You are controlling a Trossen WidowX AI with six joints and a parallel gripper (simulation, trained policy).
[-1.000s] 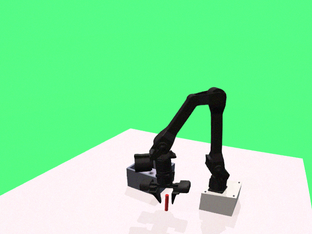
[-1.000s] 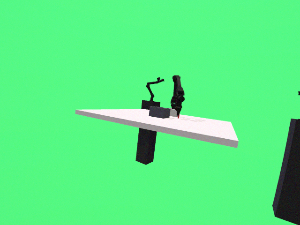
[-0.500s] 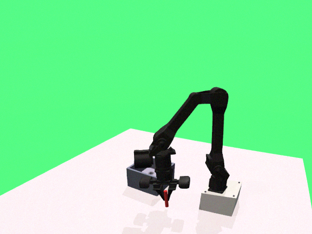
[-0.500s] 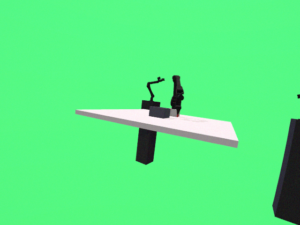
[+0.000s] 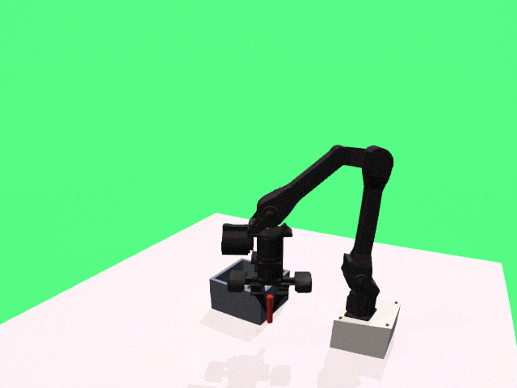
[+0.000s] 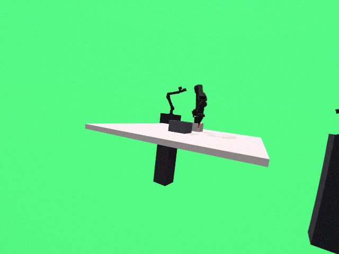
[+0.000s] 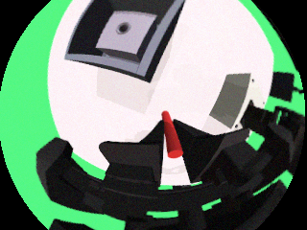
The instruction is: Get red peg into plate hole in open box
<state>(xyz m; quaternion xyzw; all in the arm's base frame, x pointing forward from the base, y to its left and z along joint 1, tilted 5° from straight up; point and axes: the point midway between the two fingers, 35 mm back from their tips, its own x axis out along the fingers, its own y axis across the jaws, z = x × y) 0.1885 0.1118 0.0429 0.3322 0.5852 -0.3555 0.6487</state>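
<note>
Right now the grey box is 140 mm ahead of my gripper tip, 110 mm to the right of it and 60 mm below it. Round my gripper tip: red peg 10 mm above.
</note>
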